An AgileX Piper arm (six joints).
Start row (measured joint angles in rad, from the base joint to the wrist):
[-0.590 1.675 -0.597 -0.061 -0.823 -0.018]
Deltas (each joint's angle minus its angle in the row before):
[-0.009 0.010 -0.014 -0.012 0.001 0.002]
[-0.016 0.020 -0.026 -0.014 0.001 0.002]
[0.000 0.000 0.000 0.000 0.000 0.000]
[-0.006 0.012 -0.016 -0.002 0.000 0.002]
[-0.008 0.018 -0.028 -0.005 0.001 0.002]
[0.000 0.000 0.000 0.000 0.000 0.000]
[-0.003 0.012 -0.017 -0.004 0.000 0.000]
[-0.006 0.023 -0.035 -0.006 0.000 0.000]
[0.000 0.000 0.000 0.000 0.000 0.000]
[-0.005 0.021 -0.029 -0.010 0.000 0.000]
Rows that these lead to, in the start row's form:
[-0.599 1.685 -0.611 -0.073 -0.822 -0.016]
[-0.615 1.705 -0.637 -0.087 -0.821 -0.014]
[-0.615 1.705 -0.637 -0.087 -0.821 -0.014]
[-0.621 1.717 -0.653 -0.089 -0.821 -0.012]
[-0.629 1.735 -0.681 -0.094 -0.820 -0.010]
[-0.629 1.735 -0.681 -0.094 -0.820 -0.010]
[-0.632 1.747 -0.698 -0.098 -0.820 -0.010]
[-0.638 1.770 -0.733 -0.104 -0.820 -0.010]
[-0.638 1.770 -0.733 -0.104 -0.820 -0.010]
[-0.643 1.791 -0.762 -0.114 -0.820 -0.010]

